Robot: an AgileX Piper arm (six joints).
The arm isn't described. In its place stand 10 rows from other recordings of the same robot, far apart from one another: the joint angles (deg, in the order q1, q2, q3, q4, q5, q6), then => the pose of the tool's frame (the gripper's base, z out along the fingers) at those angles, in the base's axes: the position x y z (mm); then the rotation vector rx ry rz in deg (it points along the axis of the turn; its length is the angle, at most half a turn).
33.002, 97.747, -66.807, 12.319, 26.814, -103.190 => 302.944, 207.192, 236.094, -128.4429, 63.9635, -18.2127
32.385, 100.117, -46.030, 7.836, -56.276, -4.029 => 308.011, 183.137, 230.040, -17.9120, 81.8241, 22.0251
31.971, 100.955, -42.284, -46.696, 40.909, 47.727 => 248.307, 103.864, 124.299, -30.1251, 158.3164, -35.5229
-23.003, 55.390, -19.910, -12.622, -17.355, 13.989 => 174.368, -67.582, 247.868, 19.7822, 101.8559, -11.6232
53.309, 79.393, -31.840, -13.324, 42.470, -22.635 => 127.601, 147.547, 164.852, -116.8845, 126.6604, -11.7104
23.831, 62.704, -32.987, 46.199, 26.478, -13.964 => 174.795, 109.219, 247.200, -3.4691, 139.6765, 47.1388
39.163, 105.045, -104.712, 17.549, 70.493, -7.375 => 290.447, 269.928, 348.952, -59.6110, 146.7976, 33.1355
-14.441, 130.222, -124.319, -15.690, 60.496, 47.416 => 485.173, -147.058, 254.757, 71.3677, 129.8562, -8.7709
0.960, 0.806, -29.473, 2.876, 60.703, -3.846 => -4.384, 3.909, 281.591, -5.0361, 116.8792, 1.6361
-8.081, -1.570, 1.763, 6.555, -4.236, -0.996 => 53.898, -8.428, 211.022, 10.0029, 80.3761, -2.4435
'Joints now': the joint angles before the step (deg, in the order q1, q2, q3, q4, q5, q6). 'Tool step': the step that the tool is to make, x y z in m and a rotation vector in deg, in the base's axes. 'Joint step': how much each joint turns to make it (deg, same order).
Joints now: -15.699, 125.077, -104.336, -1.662, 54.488, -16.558
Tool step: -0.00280, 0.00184, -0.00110, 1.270, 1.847, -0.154
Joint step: 0.001, 0.000, -0.001, 0.802, 2.121, -0.114
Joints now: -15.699, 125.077, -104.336, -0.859, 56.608, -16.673
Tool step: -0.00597, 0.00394, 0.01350, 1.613, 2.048, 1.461
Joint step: 0.000, -1.319, -1.030, 1.604, 4.756, -1.948
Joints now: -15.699, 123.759, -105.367, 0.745, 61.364, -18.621
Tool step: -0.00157, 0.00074, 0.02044, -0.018, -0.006, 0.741
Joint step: 0.000, -0.973, -2.980, 0.172, 3.953, -0.745
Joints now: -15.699, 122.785, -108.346, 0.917, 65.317, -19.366
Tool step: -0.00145, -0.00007, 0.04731, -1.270, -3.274, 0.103
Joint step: 0.001, -1.719, -7.449, -0.345, 5.673, 0.000
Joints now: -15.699, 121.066, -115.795, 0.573, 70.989, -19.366
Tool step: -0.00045, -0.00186, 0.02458, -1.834, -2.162, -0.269
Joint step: -0.001, -0.230, -4.926, -1.260, 2.579, 0.229
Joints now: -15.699, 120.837, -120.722, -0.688, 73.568, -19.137
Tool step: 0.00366, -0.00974, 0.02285, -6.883, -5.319, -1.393
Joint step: 0.000, 0.000, -4.127, -5.614, -2.807, 0.974
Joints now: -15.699, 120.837, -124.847, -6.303, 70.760, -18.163
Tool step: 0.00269, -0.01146, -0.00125, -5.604, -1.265, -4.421
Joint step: 0.000, 0.630, -0.001, -7.219, -2.691, 4.412
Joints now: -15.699, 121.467, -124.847, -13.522, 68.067, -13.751
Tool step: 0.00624, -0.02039, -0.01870, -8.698, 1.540, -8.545
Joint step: 0.000, 3.153, -0.004, -13.235, -1.201, 9.052
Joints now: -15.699, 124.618, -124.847, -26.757, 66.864, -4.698
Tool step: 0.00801, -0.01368, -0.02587, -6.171, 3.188, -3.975
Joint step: 0.000, 3.840, -0.003, -8.880, -0.228, 4.698
